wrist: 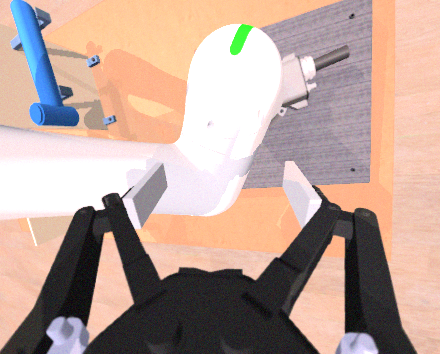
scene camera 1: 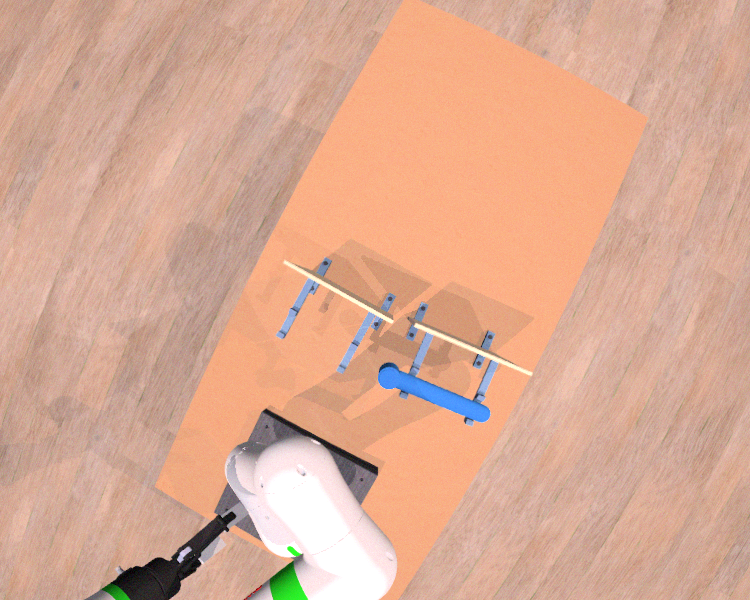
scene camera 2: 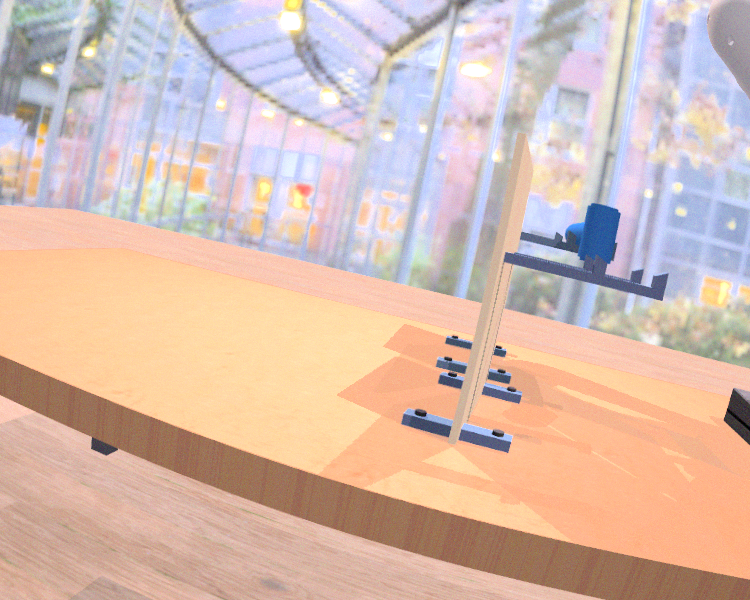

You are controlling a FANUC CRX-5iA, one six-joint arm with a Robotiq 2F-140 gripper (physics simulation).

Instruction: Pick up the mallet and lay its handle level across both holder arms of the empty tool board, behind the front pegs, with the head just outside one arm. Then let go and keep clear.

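Note:
The blue mallet (scene camera 1: pixel 437 395) (scene camera 2: pixel 600 232) (wrist: pixel 41 62) lies across both holder arms of the right-hand tool board (scene camera 1: pixel 472 348), its head beyond the arm nearer the other board. The empty tool board (scene camera 1: pixel 337 290) (scene camera 2: pixel 521 187) stands beside it, with bare holder arms (scene camera 1: pixel 295 312) (scene camera 1: pixel 356 344). Its near arm (scene camera 2: pixel 556 267) shows upright pegs in scene camera 2. In the wrist view, the robot arm hides most of this board. My gripper (scene camera 1: pixel 231 516) (wrist: pixel 223 174) is open and empty, beside the base plate, well away from the mallet. It does not show in scene camera 2.
The white robot arm (scene camera 1: pixel 319 506) (scene camera 2: pixel 733 37) (wrist: pixel 100 172) stands between the gripper and the boards in the wrist view. The dark base plate (scene camera 1: pixel 275 425) (scene camera 2: pixel 739 416) (wrist: pixel 325 130) is on the orange table top (scene camera 1: pixel 500 125) (scene camera 2: pixel 218 325). Feet (scene camera 1: pixel 419 312) (scene camera 2: pixel 428 422) support the boards.

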